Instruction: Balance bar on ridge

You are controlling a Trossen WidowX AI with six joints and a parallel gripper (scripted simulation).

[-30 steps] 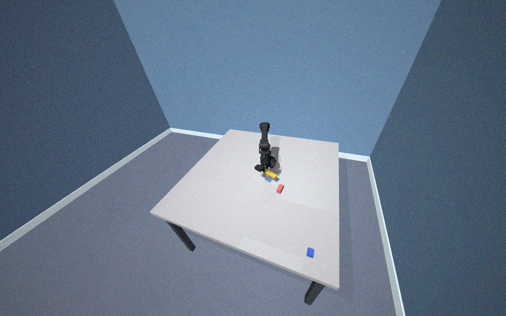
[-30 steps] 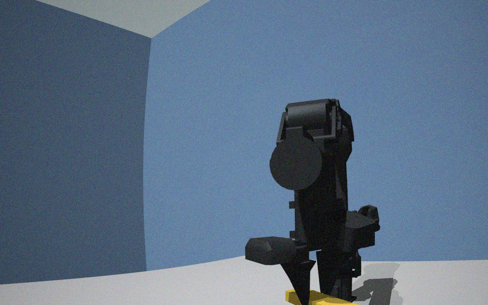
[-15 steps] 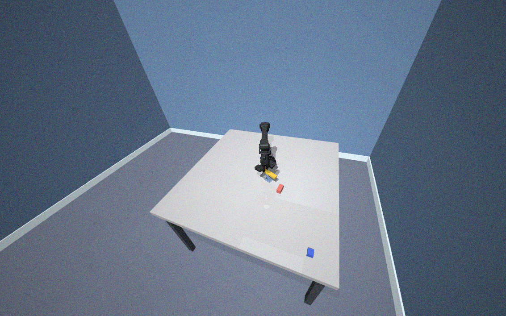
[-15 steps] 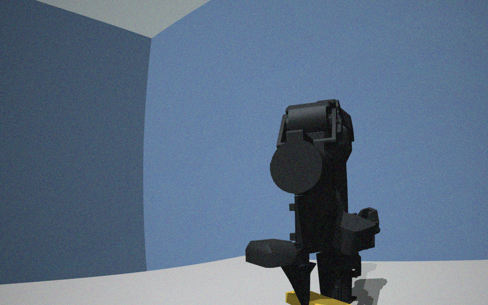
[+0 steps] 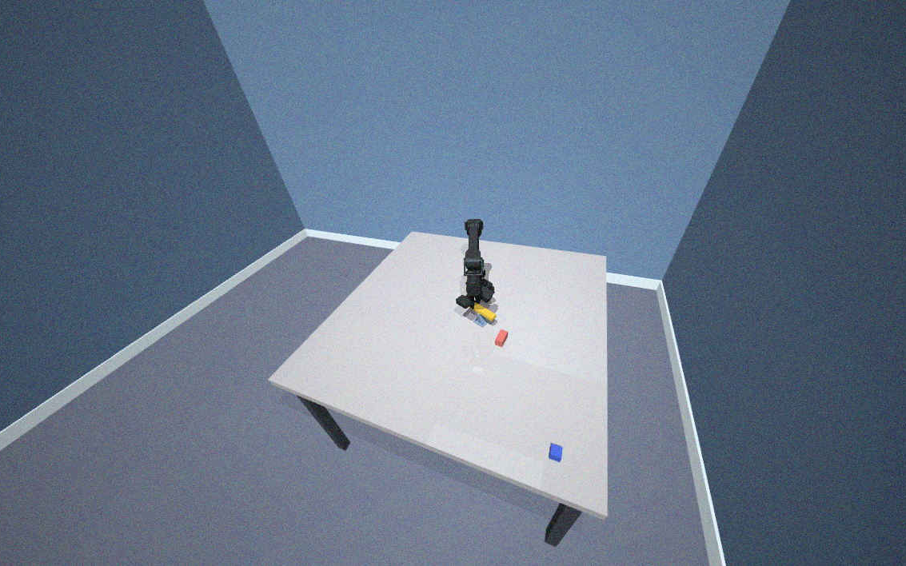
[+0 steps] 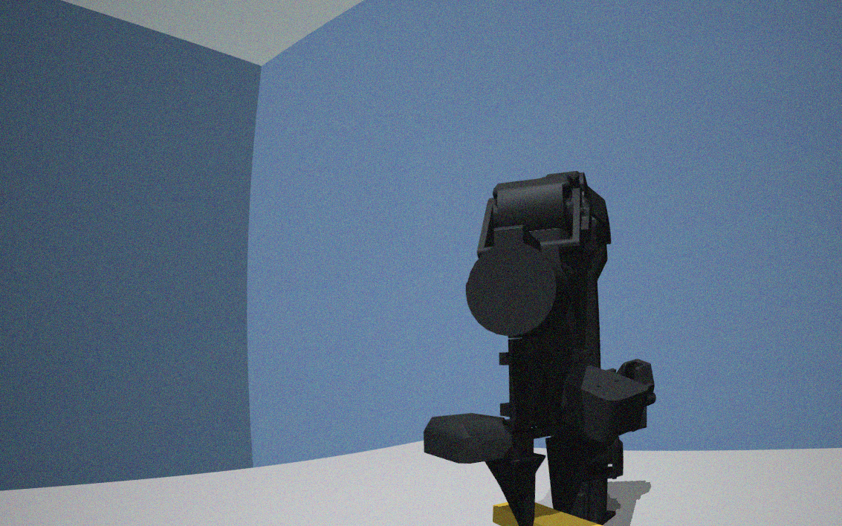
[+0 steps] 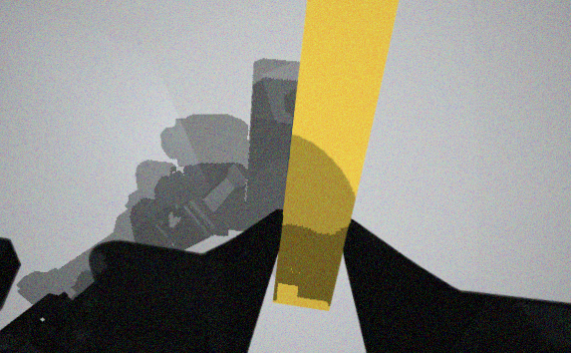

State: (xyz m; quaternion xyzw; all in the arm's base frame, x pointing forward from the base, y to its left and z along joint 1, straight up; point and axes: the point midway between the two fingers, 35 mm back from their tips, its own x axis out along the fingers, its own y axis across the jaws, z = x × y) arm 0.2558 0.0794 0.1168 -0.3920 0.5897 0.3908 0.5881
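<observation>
Now: gripper tip 3 cm to the right of the yellow bar and 1 cm short of it. From my gripper tip the other things lie so: red block: 15 cm to the left, 9 cm ahead, 7 cm below; then blue block: 48 cm ahead, 42 cm to the left, 7 cm below.
</observation>
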